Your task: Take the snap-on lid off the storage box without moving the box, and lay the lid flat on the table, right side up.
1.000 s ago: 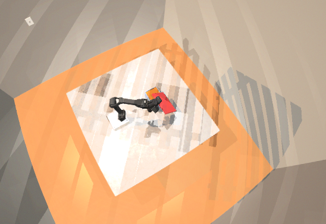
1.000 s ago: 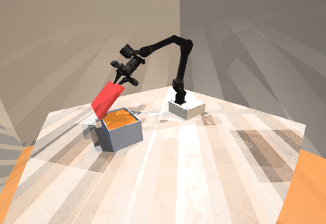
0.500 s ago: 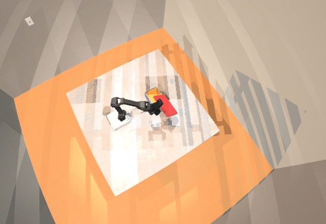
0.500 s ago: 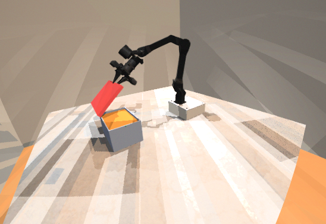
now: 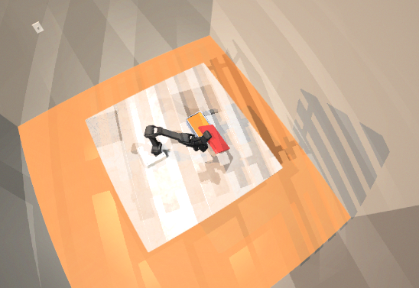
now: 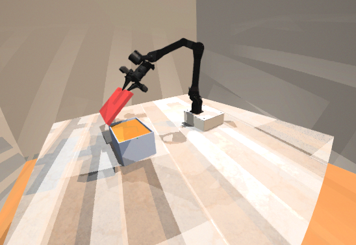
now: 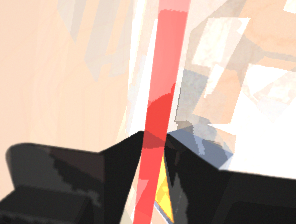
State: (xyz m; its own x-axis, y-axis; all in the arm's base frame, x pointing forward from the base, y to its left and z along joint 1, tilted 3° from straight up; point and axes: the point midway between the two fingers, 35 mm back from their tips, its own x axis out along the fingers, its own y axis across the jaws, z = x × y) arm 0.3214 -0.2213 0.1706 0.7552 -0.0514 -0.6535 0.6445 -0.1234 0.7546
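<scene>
The red lid lies 6 cm ahead of my gripper tip, 5 cm below it and 1 cm to the right of it. From my gripper tip the other things lie so: grey-blue storage box: 19 cm to the left, 18 cm below, 7 cm ahead.
</scene>
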